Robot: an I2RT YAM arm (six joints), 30 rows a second.
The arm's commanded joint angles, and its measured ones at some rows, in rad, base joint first. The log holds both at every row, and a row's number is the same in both.
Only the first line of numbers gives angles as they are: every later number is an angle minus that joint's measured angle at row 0.
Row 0, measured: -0.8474, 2.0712, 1.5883, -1.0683, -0.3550, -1.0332
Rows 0 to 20, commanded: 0.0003, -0.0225, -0.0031, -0.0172, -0.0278, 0.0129; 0.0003, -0.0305, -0.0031, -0.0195, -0.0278, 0.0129; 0.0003, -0.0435, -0.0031, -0.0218, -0.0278, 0.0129; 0.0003, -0.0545, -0.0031, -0.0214, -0.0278, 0.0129; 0.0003, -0.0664, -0.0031, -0.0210, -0.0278, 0.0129; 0.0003, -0.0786, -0.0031, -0.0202, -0.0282, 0.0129; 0.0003, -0.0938, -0.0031, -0.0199, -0.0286, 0.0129; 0.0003, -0.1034, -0.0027, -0.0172, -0.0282, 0.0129; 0.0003, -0.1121, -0.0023, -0.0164, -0.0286, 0.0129; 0.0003, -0.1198, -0.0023, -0.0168, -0.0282, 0.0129; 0.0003, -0.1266, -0.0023, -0.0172, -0.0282, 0.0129; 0.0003, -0.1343, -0.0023, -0.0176, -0.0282, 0.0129; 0.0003, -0.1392, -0.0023, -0.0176, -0.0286, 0.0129; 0.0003, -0.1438, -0.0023, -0.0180, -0.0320, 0.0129; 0.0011, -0.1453, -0.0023, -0.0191, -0.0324, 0.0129; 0.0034, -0.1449, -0.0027, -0.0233, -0.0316, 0.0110; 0.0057, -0.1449, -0.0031, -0.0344, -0.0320, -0.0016; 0.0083, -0.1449, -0.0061, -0.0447, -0.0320, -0.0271; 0.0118, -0.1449, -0.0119, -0.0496, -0.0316, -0.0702; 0.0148, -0.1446, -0.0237, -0.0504, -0.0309, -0.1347; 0.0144, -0.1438, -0.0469, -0.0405, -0.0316, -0.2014
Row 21, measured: 0.0038, -0.1163, -0.0012, -0.0443, -0.0145, -0.0298
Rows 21 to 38, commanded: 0.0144, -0.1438, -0.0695, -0.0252, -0.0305, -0.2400; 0.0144, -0.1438, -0.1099, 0.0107, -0.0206, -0.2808; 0.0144, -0.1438, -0.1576, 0.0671, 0.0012, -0.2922; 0.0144, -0.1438, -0.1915, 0.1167, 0.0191, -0.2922; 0.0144, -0.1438, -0.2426, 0.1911, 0.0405, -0.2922; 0.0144, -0.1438, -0.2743, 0.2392, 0.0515, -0.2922; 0.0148, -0.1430, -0.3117, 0.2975, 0.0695, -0.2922; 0.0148, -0.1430, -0.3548, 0.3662, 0.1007, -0.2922; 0.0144, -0.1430, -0.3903, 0.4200, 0.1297, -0.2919; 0.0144, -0.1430, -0.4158, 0.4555, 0.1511, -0.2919; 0.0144, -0.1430, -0.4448, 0.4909, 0.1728, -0.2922; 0.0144, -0.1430, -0.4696, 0.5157, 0.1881, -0.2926; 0.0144, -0.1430, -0.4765, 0.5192, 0.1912, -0.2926; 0.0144, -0.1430, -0.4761, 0.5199, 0.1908, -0.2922; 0.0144, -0.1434, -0.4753, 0.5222, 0.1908, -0.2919; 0.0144, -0.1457, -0.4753, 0.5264, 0.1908, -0.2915; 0.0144, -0.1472, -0.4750, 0.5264, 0.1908, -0.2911; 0.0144, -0.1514, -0.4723, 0.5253, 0.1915, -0.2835
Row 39, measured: 0.0095, -0.1621, -0.4486, 0.5356, 0.1614, -0.2816
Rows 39 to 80, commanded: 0.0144, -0.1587, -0.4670, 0.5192, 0.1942, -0.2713; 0.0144, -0.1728, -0.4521, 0.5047, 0.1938, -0.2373; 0.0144, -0.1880, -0.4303, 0.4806, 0.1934, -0.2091; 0.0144, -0.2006, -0.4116, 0.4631, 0.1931, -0.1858; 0.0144, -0.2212, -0.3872, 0.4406, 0.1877, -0.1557; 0.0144, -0.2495, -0.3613, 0.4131, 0.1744, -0.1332; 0.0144, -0.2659, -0.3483, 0.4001, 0.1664, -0.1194; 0.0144, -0.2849, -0.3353, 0.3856, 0.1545, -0.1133; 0.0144, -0.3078, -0.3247, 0.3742, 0.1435, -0.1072; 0.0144, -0.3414, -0.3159, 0.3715, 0.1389, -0.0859; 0.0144, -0.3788, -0.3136, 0.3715, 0.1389, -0.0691; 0.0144, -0.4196, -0.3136, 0.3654, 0.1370, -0.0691; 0.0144, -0.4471, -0.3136, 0.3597, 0.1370, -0.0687; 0.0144, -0.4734, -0.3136, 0.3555, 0.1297, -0.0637; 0.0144, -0.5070, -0.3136, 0.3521, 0.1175, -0.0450; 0.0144, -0.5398, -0.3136, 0.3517, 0.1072, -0.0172; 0.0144, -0.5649, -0.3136, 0.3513, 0.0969, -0.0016; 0.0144, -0.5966, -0.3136, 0.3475, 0.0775, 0.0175; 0.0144, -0.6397, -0.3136, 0.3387, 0.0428, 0.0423; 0.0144, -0.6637, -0.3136, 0.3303, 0.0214, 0.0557; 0.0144, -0.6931, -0.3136, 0.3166, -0.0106, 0.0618; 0.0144, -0.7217, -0.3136, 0.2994, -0.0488, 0.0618; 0.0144, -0.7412, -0.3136, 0.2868, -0.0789, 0.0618; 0.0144, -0.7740, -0.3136, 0.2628, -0.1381, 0.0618; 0.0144, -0.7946, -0.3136, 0.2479, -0.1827, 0.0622; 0.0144, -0.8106, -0.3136, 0.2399, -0.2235, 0.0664; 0.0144, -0.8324, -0.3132, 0.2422, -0.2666, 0.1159; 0.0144, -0.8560, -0.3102, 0.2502, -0.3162, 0.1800; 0.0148, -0.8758, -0.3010, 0.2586, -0.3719, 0.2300; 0.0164, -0.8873, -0.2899, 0.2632, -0.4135, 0.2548; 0.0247, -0.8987, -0.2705, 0.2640, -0.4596, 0.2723; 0.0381, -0.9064, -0.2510, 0.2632, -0.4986, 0.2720; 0.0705, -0.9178, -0.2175, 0.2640, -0.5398, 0.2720; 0.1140, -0.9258, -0.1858, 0.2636, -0.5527, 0.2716; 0.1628, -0.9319, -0.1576, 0.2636, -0.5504, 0.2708; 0.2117, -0.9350, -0.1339, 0.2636, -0.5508, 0.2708; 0.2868, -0.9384, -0.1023, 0.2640, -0.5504, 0.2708; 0.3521, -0.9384, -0.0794, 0.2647, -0.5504, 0.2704; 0.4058, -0.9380, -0.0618, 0.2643, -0.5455, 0.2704; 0.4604, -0.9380, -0.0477, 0.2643, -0.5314, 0.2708; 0.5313, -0.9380, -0.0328, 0.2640, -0.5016, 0.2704; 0.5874, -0.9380, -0.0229, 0.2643, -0.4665, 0.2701
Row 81, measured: 0.4360, -0.9289, -0.0660, 0.2643, -0.5050, 0.2483
